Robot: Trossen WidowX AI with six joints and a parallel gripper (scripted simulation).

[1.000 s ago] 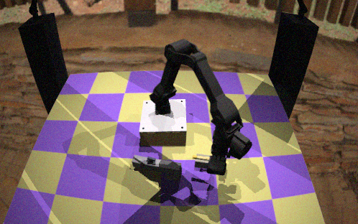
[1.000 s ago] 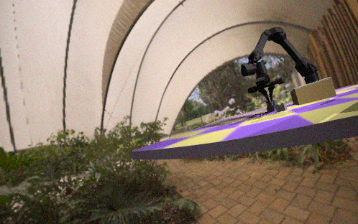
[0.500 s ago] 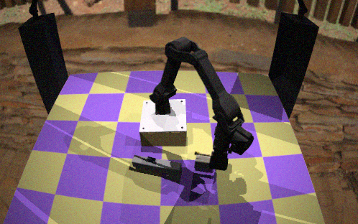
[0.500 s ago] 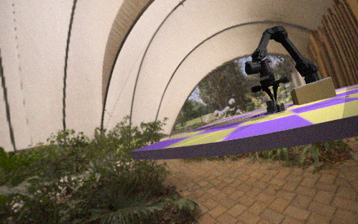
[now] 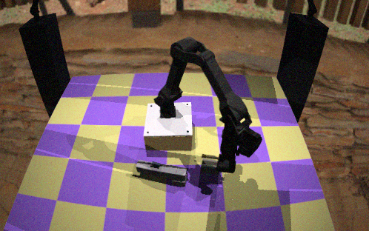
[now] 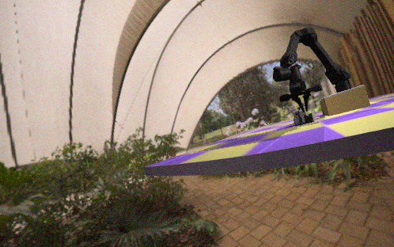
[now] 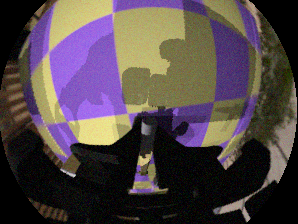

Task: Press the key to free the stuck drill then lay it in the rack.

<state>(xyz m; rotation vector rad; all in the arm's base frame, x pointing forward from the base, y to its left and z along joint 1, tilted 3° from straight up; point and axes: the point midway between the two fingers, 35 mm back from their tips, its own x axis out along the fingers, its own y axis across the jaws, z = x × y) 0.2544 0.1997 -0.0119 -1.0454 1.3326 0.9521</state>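
My gripper tip is 40 mm to the left of the drill, 30 mm below it and 10 mm past it. Round my gripper tip: dark rack: 50 mm to the right, 30 mm below, 20 mm behind; then dark key: 250 mm to the right.
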